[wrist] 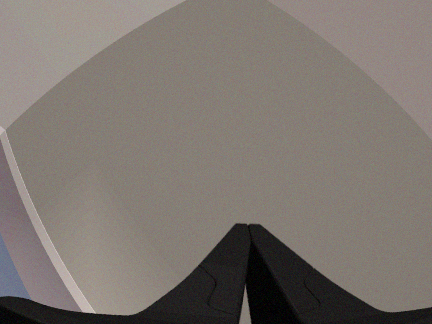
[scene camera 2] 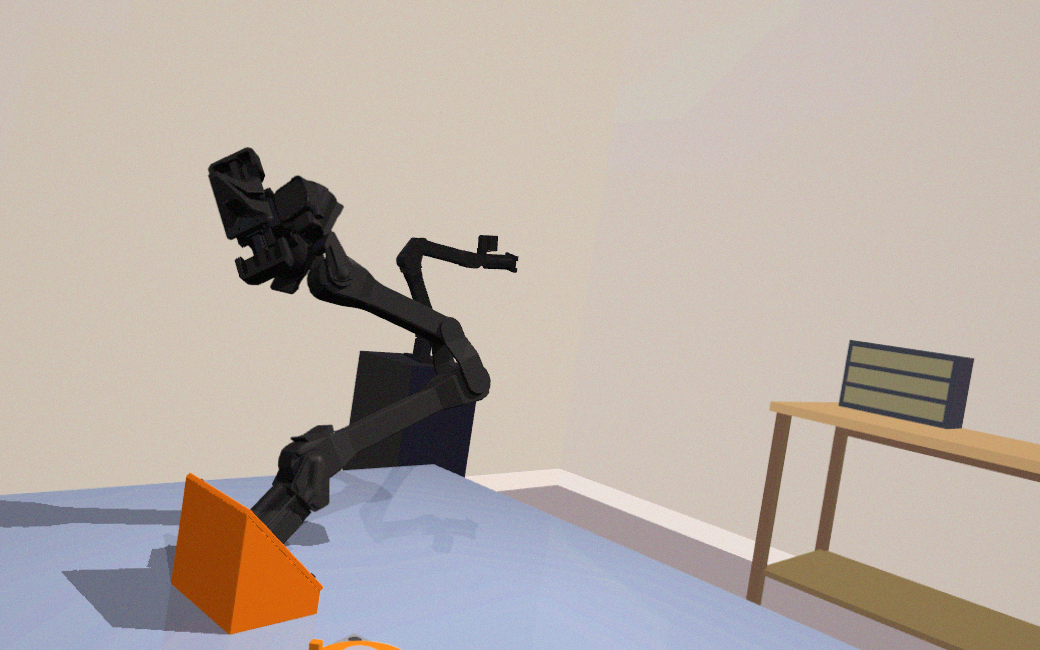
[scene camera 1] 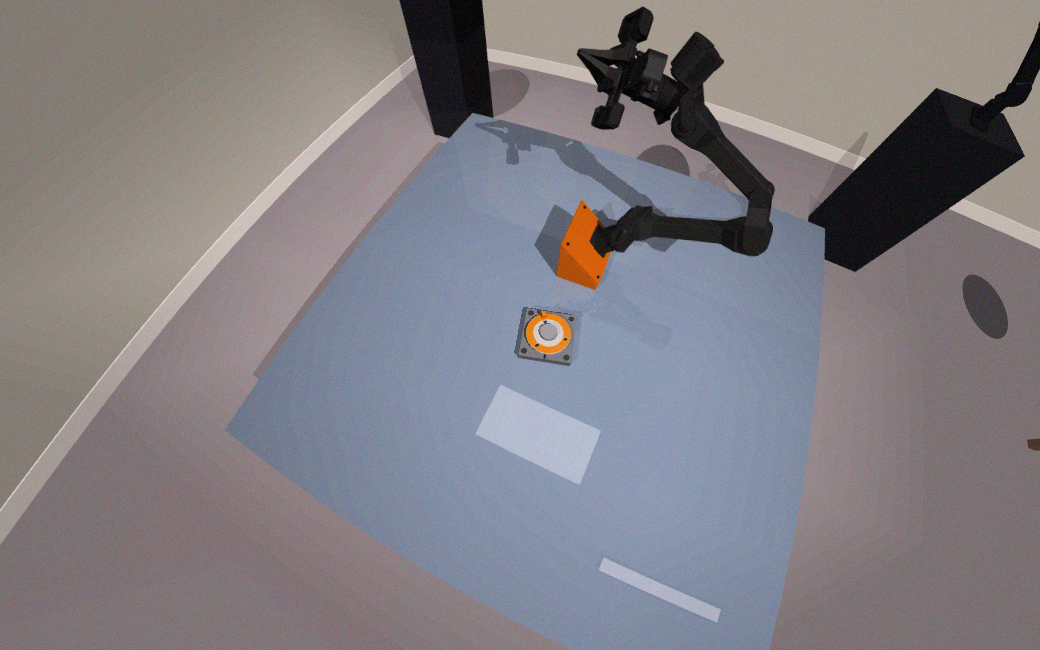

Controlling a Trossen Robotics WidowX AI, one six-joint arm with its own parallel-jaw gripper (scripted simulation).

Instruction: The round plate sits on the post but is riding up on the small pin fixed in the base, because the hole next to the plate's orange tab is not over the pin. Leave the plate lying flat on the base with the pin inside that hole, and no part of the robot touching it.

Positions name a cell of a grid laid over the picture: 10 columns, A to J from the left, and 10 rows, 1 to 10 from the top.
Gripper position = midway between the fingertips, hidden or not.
Note:
The gripper (scene camera 2: C3) is shut, holding nothing. Further things: a grey square base (scene camera 1: F6).
The gripper is seen too in the wrist view (wrist: F8) and in scene camera 1 (scene camera 1: F1).

